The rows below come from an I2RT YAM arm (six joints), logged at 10 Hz.
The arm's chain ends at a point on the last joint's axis. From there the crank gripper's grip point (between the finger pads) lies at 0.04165 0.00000 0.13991 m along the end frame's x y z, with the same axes.
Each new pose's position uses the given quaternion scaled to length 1; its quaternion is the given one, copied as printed.
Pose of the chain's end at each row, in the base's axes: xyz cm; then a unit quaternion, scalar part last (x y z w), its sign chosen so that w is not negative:
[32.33 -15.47 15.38 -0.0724 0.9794 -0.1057 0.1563]
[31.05 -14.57 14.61 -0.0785 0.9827 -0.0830 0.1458]
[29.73 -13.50 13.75 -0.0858 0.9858 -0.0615 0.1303]
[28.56 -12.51 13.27 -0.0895 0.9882 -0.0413 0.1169]
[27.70 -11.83 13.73 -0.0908 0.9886 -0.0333 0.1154]
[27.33 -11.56 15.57 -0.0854 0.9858 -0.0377 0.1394]
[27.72 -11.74 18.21 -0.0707 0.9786 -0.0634 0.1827]
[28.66 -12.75 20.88 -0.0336 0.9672 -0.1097 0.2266]
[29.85 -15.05 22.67 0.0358 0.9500 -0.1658 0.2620]
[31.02 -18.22 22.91 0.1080 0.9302 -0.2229 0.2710]
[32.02 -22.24 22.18 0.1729 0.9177 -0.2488 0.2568]
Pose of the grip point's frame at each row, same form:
[32.91 -18.78 1.17 -0.0724 0.9794 -0.1057 0.1563]
[31.30 -17.28 0.27 -0.0785 0.9827 -0.0830 0.1458]
[29.51 -15.66 -0.69 -0.0858 0.9858 -0.0615 0.1303]
[27.91 -14.14 -1.22 -0.0895 0.9882 -0.0413 0.1169]
[26.99 -13.24 -0.78 -0.0908 0.9886 -0.0333 0.1154]
[27.32 -13.01 1.04 -0.0854 0.9858 -0.0377 0.1394]
[29.00 -13.79 3.81 -0.0707 0.9786 -0.0634 0.1827]
[31.17 -15.98 6.87 -0.0336 0.9672 -0.1097 0.2266]
[33.07 -19.80 9.25 0.0358 0.9500 -0.1658 0.2620]
[33.94 -24.51 10.06 0.1080 0.9302 -0.2229 0.2710]
[34.04 -29.08 9.45 0.1729 0.9177 -0.2488 0.2568]

